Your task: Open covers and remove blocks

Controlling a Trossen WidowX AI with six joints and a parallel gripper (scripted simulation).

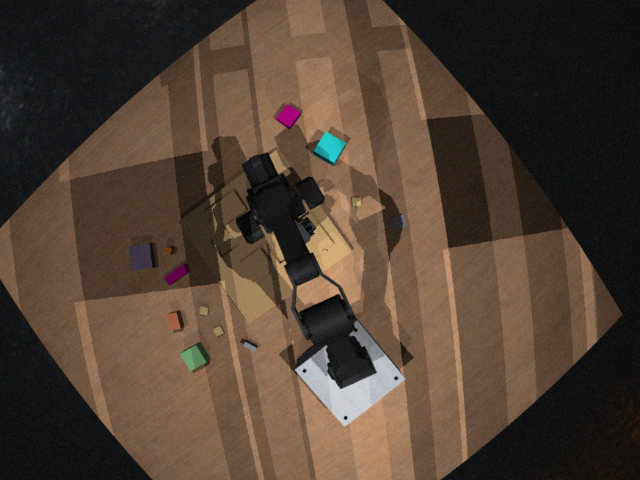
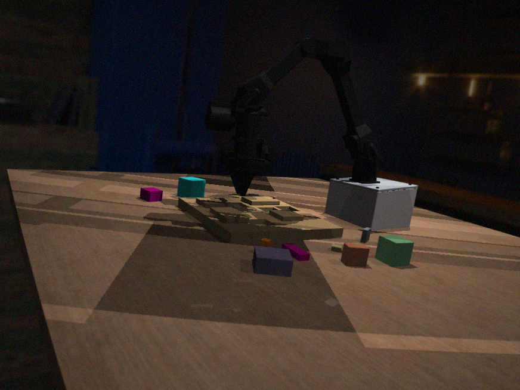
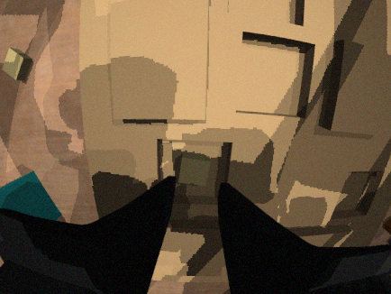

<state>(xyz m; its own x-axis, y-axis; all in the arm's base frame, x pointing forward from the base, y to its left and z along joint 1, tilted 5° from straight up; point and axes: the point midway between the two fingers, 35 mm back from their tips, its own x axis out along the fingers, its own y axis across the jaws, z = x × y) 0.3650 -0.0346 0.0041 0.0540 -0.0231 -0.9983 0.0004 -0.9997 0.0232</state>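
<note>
Now: the tan puzzle board 1 cm behind my gripper tip, 5 cm to the left of it and 3 cm below it. Round my gripper tip: teal cube 8 cm ahead, 17 cm to the right, 2 cm below; then magenta cube 20 cm ahead, 12 cm to the right, 4 cm below; then grey tile 15 cm behind, 23 cm to the right, 5 cm below.
</note>
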